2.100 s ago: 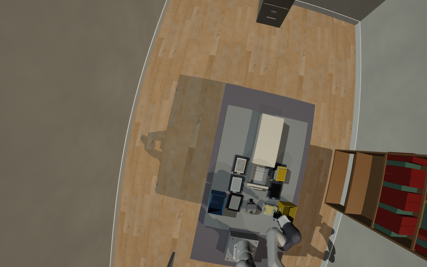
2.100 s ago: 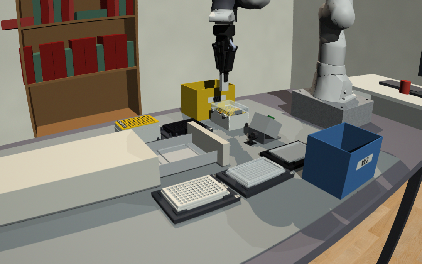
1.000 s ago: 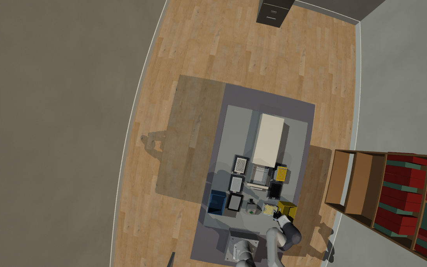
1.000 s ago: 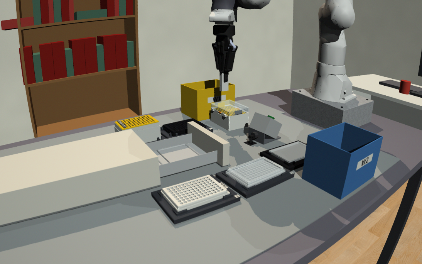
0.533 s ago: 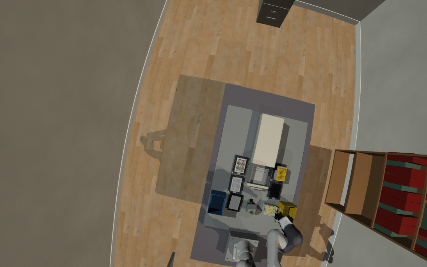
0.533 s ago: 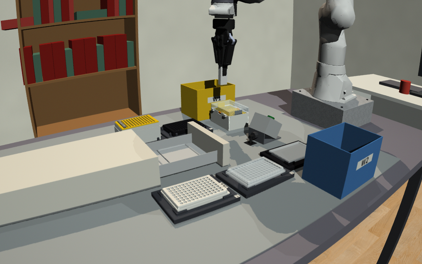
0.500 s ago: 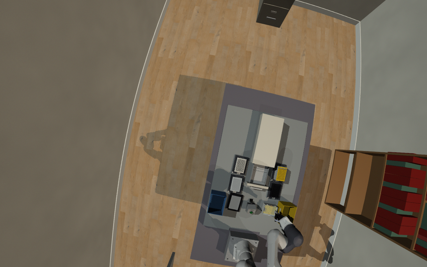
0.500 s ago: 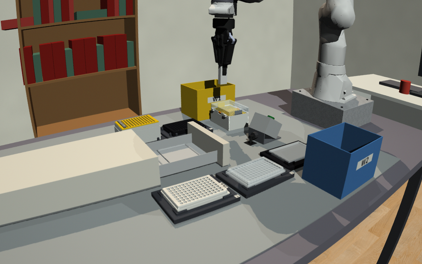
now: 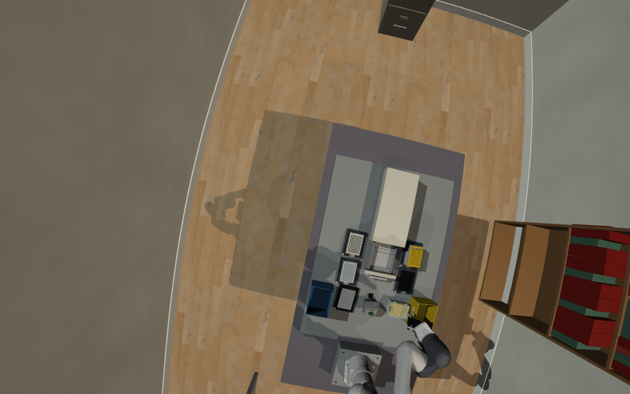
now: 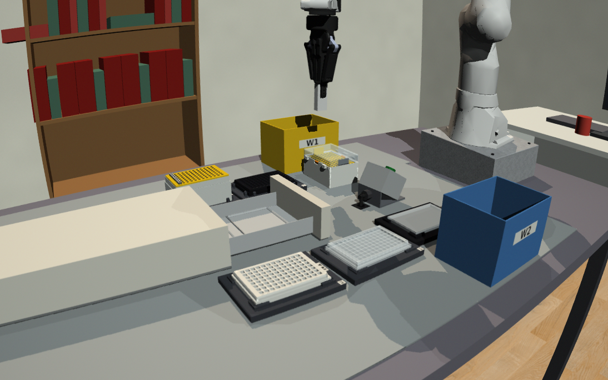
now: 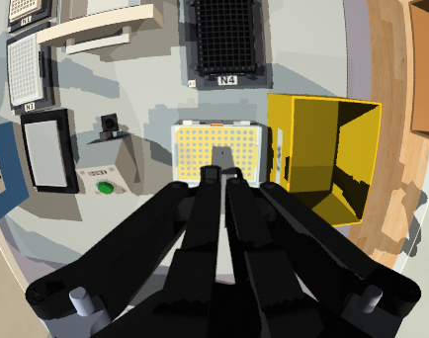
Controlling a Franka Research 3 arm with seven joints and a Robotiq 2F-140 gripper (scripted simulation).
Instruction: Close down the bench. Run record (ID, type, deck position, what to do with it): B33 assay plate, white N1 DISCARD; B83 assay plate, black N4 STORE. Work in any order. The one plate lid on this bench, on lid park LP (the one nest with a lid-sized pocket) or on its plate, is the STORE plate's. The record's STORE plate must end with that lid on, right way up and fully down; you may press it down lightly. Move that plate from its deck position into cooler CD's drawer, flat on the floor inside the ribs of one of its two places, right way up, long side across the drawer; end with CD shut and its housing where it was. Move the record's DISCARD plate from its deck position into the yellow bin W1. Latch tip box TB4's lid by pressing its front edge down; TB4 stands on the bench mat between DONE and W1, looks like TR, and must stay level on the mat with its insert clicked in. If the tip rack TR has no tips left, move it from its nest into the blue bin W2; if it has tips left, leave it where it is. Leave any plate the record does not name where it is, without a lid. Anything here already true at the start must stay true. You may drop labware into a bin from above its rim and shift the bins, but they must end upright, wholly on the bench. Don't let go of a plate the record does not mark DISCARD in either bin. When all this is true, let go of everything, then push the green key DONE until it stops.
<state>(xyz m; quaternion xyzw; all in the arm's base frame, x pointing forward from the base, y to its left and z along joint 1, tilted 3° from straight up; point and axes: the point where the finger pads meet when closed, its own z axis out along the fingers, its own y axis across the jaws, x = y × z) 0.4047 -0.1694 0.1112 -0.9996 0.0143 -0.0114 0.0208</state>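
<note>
Right now my hand is 150 mm above the TB4's clear lid and 30 mm past it. Also, from my hand: yellow bin W1: 170 mm below, 150 mm to the right, 30 mm behind; then yellow insert: 160 mm below, 30 mm behind; then tip box TB4: 170 mm below, 30 mm behind.
</note>
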